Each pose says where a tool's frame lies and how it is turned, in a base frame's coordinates. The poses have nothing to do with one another.
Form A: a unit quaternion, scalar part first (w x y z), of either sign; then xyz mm.
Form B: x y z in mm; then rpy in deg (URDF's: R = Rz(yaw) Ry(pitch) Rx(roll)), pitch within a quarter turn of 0, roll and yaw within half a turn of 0. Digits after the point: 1 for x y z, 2 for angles.
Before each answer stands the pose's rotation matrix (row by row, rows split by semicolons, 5 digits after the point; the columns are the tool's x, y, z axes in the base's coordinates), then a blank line. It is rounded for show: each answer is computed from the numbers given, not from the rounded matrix.
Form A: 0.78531, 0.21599, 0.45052, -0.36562, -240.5, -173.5, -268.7
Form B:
0.32671 0.76886 0.54965; -0.37963 0.63934 -0.66867; -0.86553 0.00980 0.50076

-240.5, -173.5, -268.7, 1.12, 59.94, -49.28
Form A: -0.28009, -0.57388, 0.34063, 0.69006, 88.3, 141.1, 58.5
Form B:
-0.18442 -0.00440 -0.98284; -0.77752 -0.61104 0.14863; -0.60121 0.79159 0.10927

88.3, 141.1, 58.5, 82.14, 36.96, -103.34
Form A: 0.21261, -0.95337, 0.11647, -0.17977, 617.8, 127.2, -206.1
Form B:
0.90823 -0.14564 0.39230; -0.29852 -0.88246 0.36352; 0.29325 -0.44727 -0.84496

617.8, 127.2, -206.1, -152.11, -17.05, -18.19
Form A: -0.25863, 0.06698, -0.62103, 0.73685, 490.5, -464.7, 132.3
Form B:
-0.85725 0.29795 0.41994; -0.46434 -0.09487 -0.88056; -0.22253 -0.94986 0.21967

490.5, -464.7, 132.3, -76.98, 12.86, -151.56
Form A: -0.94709, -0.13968, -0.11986, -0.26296, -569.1, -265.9, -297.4
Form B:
0.83297 -0.46461 0.30050; 0.53158 0.82268 -0.20154; -0.15358 0.32761 0.93225

-569.1, -265.9, -297.4, 19.36, 8.83, 32.54
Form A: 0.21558, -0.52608, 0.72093, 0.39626, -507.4, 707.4, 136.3
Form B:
-0.35353 -0.92939 -0.10609; -0.58768 0.13243 0.79818; -0.72777 0.34453 -0.59301

-507.4, 707.4, 136.3, 149.84, 46.70, -121.03
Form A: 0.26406, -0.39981, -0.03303, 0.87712, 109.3, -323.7, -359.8
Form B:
-0.54085 -0.43681 -0.71880; 0.48963 -0.85836 0.15320; -0.68391 -0.26909 0.67812

109.3, -323.7, -359.8, -21.64, 43.15, 137.85
